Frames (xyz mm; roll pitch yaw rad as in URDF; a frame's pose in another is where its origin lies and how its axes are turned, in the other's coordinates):
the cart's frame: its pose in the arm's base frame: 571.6 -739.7 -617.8 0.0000 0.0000 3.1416
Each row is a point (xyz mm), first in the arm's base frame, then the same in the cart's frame.
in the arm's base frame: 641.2 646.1 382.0
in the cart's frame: -69.6 -1385.8 999.8
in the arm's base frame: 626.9 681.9 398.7
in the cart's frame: -55.3 -1421.6 1016.5
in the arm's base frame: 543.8 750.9 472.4
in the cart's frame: 27.8 -1490.6 1090.2
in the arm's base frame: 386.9 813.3 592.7
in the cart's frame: 184.7 -1553.0 1210.5
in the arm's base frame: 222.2 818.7 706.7
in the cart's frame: 349.4 -1558.4 1324.5
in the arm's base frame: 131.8 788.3 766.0
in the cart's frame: 439.8 -1528.0 1383.8
